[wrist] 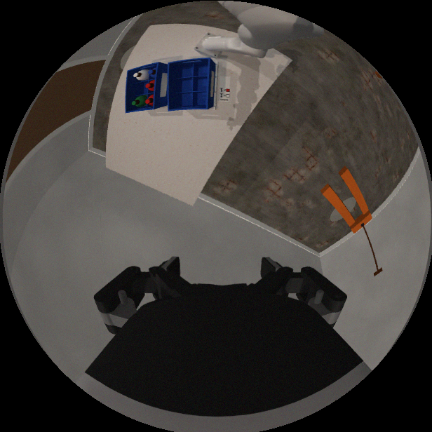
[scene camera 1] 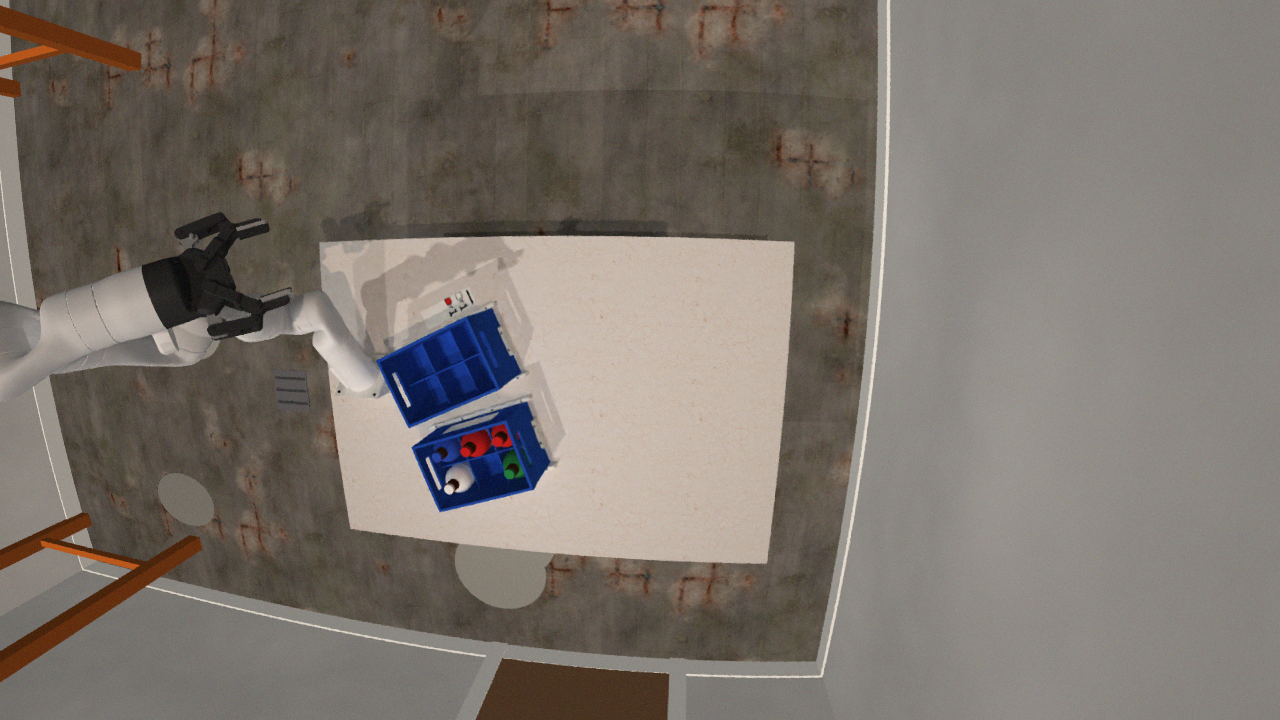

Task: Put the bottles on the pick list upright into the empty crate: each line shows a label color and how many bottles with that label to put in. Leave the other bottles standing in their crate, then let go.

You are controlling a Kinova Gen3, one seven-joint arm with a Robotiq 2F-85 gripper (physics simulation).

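Seen in the pictures: gripper, between the fingertips: (scene camera 1: 280, 258); arm's base, origin of its link: (scene camera 1: 362, 376).
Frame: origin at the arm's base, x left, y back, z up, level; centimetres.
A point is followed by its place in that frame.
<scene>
The empty blue crate (scene camera 1: 507, 351) {x 1.9, y -41.1, z -5.1 cm} (wrist: 211, 85) has six compartments. Beside it, the other blue crate (scene camera 1: 537, 447) {x -23.9, y -45.6, z -3.4 cm} (wrist: 159, 103) holds a white bottle (scene camera 1: 459, 479) {x -28.8, y -25.4, z 4.5 cm} (wrist: 142, 75), a blue bottle (scene camera 1: 444, 451) {x -20.3, y -23.6, z 5.9 cm} (wrist: 153, 73), two red bottles (scene camera 1: 475, 443) {x -19.0, y -32.1, z 4.7 cm} (scene camera 1: 502, 436) {x -16.8, y -40.7, z 7.1 cm} and a green bottle (scene camera 1: 512, 464) {x -24.8, y -41.3, z 5.6 cm} (wrist: 140, 101), all standing. The pick list (scene camera 1: 459, 303) {x 15.6, y -28.7, z -7.8 cm} (wrist: 225, 94) lies by the empty crate, with a red and a white mark; its numbers are too small to read surely. My gripper (scene camera 1: 278, 259) {x 27.9, y -40.2, z 70.5 cm} (wrist: 220, 266) is open and empty, away from both crates, beyond the table's left edge in the scene view.
Both crates stand near one end of the pale table (scene camera 1: 662, 402) {x -15.7, y -79.2, z -8.0 cm} (wrist: 160, 150). The arm's base (scene camera 1: 362, 386) {x -1.9, y -2.1, z 4.1 cm} (wrist: 212, 46) is mounted at that end, close to the empty crate. Orange frames (scene camera 1: 116, 591) (wrist: 350, 200) stand off the table by the walls.
</scene>
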